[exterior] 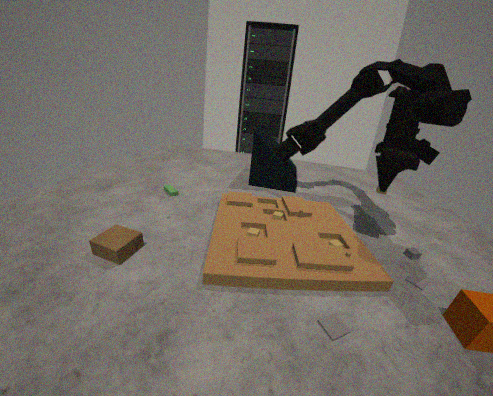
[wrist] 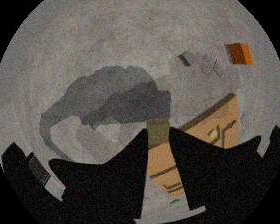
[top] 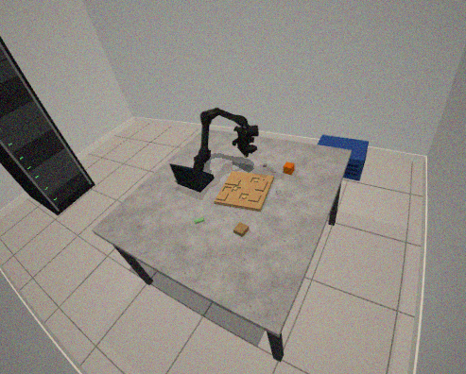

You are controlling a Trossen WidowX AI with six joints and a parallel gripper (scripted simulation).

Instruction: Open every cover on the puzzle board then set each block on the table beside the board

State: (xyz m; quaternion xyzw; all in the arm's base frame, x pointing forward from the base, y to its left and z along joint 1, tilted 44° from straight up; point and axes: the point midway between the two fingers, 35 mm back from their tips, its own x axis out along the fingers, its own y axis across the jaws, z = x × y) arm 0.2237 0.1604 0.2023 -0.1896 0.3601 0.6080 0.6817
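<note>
My gripper tip is now 11 cm short of the tan puzzle board, 22 cm to the left of it and 8 cm above it. Round my gripper tip: small green piece: 53 cm to the right, 10 cm below; orange cube: 28 cm ahead, 7 cm to the left, 8 cm below; brown block: 26 cm ahead, 48 cm to the right, 9 cm below.
</note>
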